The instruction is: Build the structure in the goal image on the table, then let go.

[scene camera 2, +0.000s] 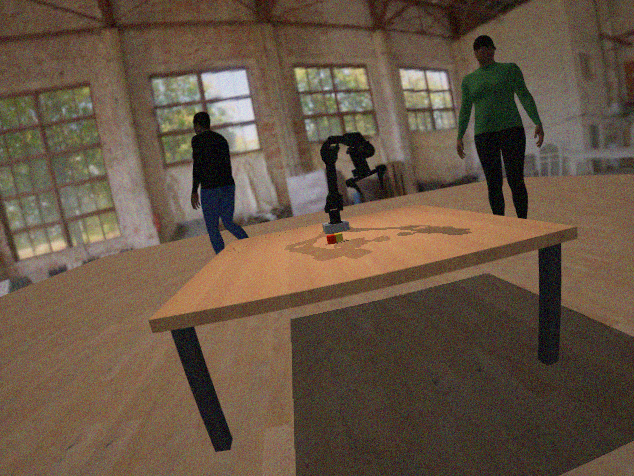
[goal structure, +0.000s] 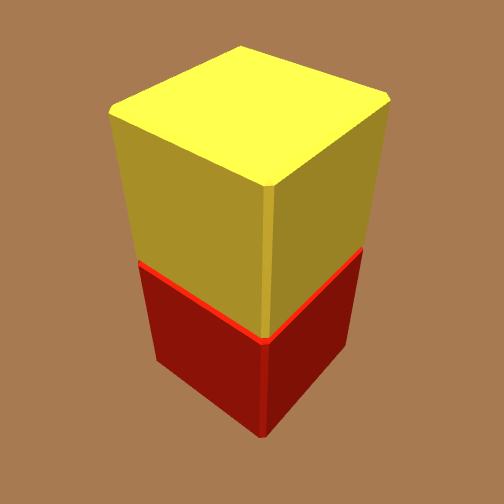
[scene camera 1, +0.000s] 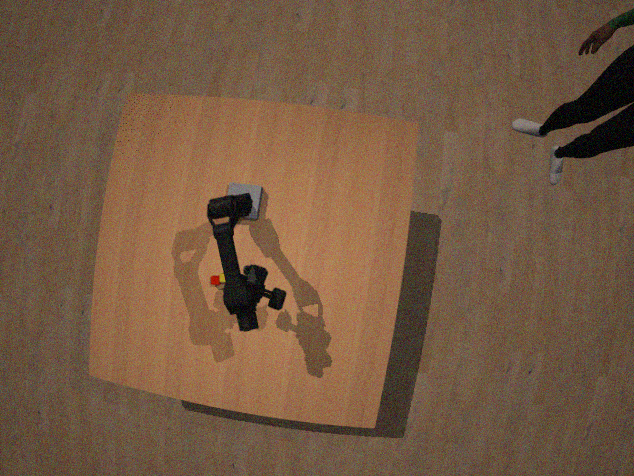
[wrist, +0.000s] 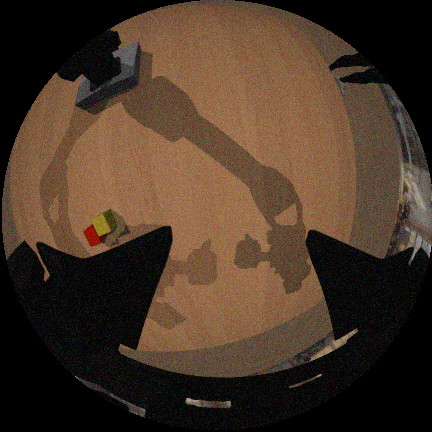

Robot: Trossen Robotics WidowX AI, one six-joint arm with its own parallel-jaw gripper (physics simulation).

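Places are measured from the arm's base along level axes (x left, y up, z ahead), in centimetres.
Pixels of known places: gripper, between the fingertips: (scene camera 2: 373,193) (scene camera 1: 266,287) (wrist: 243,235); arm's base, origin of its link: (scene camera 2: 335,222) (scene camera 1: 242,205) (wrist: 104,72).
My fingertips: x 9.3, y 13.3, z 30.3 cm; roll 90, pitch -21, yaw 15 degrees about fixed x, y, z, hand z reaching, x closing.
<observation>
For each thing: its middle in the pictures, then the offset to it from my fingertips. Level surfaces: height alone.
- small red block, middle of its body: (wrist: 94,233) (scene camera 1: 216,280) (scene camera 2: 331,239) dx -22.1, dy -16.0, dz -2.1 cm
- wooden table, height of its surface: dy -17.6 cm
- yellow block, middle of its body: (wrist: 104,222) (scene camera 1: 224,277) (scene camera 2: 338,237) dx -18.6, dy -16.0, dz -3.0 cm
A small red block (scene camera 1: 215,280) (scene camera 2: 331,239) (wrist: 92,236) rests on the wooden table (scene camera 1: 332,204) (scene camera 2: 256,276) (wrist: 240,75). A yellow block (scene camera 1: 222,278) (scene camera 2: 339,237) (wrist: 102,225) is right beside it and appears to touch it. In scene camera 1 the arm partly covers the yellow block's right side. My gripper (scene camera 1: 266,286) (scene camera 2: 371,185) (wrist: 243,235) is open and empty, high above the table. In the wrist view both blocks lie left of the space between the fingers, beyond the left finger. In scene camera 1 they lie left of the gripper.
The arm's grey base plate (scene camera 1: 245,188) (scene camera 2: 327,228) (wrist: 114,91) sits on the table behind the blocks. Arm shadows cross the tabletop around them. A person in green (scene camera 2: 494,97) and a person in black and blue (scene camera 2: 212,158) stand on the floor beyond the table.
</observation>
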